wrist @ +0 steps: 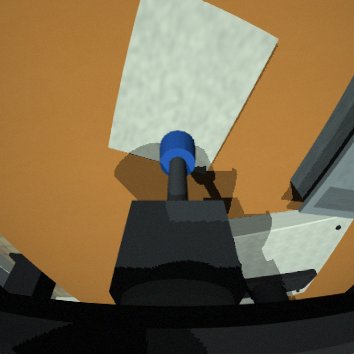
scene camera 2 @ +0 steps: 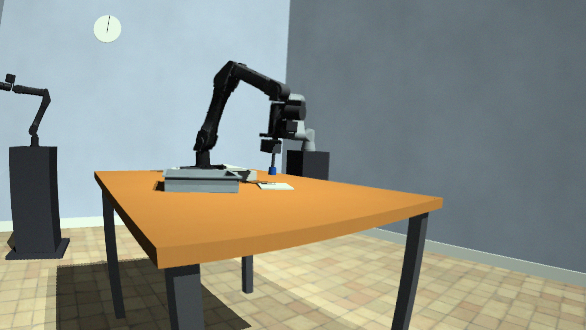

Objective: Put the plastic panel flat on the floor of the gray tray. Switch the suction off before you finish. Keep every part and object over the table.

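Seen in the pictures: hand, tool point: point(wrist: 177, 146) point(scene camera 2: 272, 174); arm's base, link origin: point(wrist: 264, 283) point(scene camera 2: 202, 168).
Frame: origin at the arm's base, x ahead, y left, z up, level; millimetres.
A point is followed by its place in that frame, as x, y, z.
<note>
The plastic panel point(scene camera 2: 276, 187) {388, 152, -28} point(wrist: 185, 75) {352, 171, -29} is a thin, pale, mottled rectangle lying flat on the table, to the right of the gray tray in the scene view. The gray tray point(scene camera 2: 201, 186) {421, -119, -16} point(wrist: 320, 157) {283, 24, -13} stands on the table; its floor is hidden in the scene view, and part of it shows at the right edge of the wrist view. My gripper, a blue suction cup point(scene camera 2: 272, 171) point(wrist: 177, 150) on a dark rod, is open and holds nothing. It points down and hangs above the table near the panel's near edge in the wrist view, with a gap below it.
A white block with small dark holes point(scene camera 2: 248, 175) {154, 150, -13} point(wrist: 300, 240) {139, -14, -5} lies beside the tray, near the arm's base. The orange table point(scene camera 2: 300, 215) {767, 9, -34} point(wrist: 55, 125) {305, 300, -34} has its front corner toward the scene camera. Other arms stand on dark pedestals point(scene camera 2: 34, 200) point(scene camera 2: 317, 165) beyond the table.
</note>
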